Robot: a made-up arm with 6 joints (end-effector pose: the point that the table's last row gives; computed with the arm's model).
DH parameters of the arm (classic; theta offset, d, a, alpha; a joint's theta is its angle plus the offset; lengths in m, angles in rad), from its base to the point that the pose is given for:
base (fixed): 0 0.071 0 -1.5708
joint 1: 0 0.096 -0.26 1.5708
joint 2: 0 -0.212 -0.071 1.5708
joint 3: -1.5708 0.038 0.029 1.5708
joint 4: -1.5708 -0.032 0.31 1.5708
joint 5: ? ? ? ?
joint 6: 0 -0.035 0.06 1.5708
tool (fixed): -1.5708 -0.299 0 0
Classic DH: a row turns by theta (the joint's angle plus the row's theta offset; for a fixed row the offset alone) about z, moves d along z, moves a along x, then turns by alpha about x.
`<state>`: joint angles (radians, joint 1 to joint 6).
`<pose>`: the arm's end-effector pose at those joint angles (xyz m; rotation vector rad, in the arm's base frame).
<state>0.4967 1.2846 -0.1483 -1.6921 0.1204 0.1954</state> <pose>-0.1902 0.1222 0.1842 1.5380 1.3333 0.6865</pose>
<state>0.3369 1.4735 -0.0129 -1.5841 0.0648 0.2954</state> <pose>-0.2472 0.0997 0.1431 1.3115 1.1564 1.1170</pose>
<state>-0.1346 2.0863 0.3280 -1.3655 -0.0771 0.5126</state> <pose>-0.2350 0.0367 -0.0412 0.6333 0.6663 2.0455</pose>
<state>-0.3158 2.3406 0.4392 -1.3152 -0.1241 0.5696</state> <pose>-0.1792 0.0324 -0.0920 0.3709 0.5700 2.3137</pose>
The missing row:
joint 5: 0 0.265 -0.055 -1.5708
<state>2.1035 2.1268 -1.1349 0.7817 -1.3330 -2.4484</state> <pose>0.1669 -0.1002 0.8827 2.1354 2.1894 -0.3872</pose>
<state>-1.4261 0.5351 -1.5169 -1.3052 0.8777 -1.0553</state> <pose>0.0776 0.2398 0.1888 1.7461 0.2300 0.9316</pose>
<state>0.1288 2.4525 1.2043 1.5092 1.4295 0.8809</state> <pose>-0.5361 0.3075 0.0705 -0.9069 -2.6335 1.1547</pose>
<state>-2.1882 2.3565 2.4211 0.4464 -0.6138 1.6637</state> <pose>0.5046 -0.0042 0.1295 0.4772 -2.4900 0.7586</pose>
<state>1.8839 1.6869 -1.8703 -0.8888 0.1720 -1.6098</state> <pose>-0.2833 0.5943 0.5498 0.4592 -2.5873 1.0936</pose>
